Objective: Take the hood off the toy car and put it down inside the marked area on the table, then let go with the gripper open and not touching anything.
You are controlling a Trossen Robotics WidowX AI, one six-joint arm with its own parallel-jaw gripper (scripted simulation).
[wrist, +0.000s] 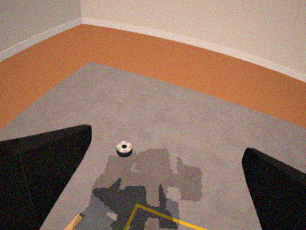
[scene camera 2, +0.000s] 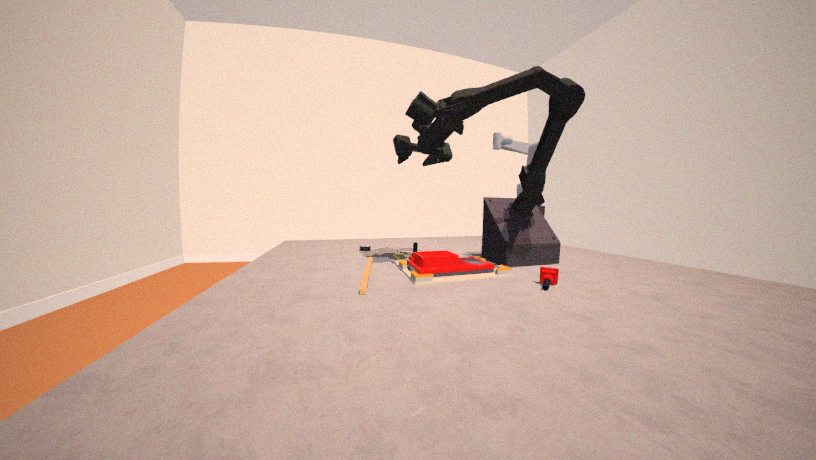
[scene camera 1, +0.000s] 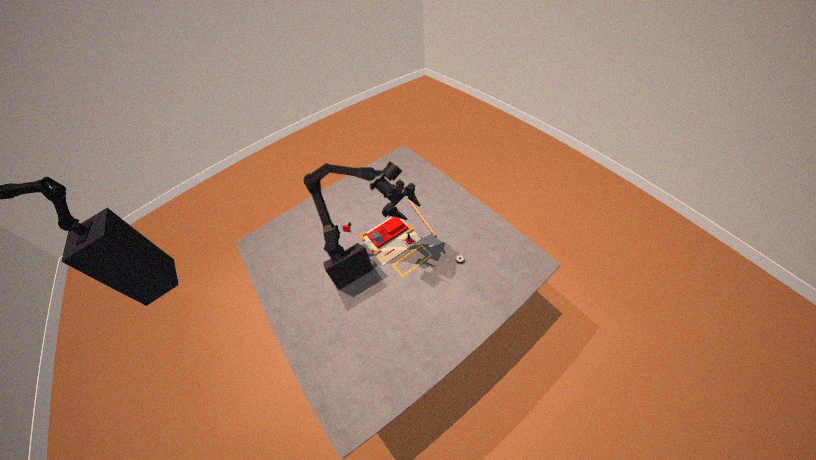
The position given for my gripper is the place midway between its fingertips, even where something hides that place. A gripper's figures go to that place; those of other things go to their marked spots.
Labels:
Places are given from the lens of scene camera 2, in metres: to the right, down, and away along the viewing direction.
my gripper (scene camera 2: 410,164): 0.01, -0.21, 0.76
red toy car (scene camera 2: 465,266): 0.14, 0.09, 0.56

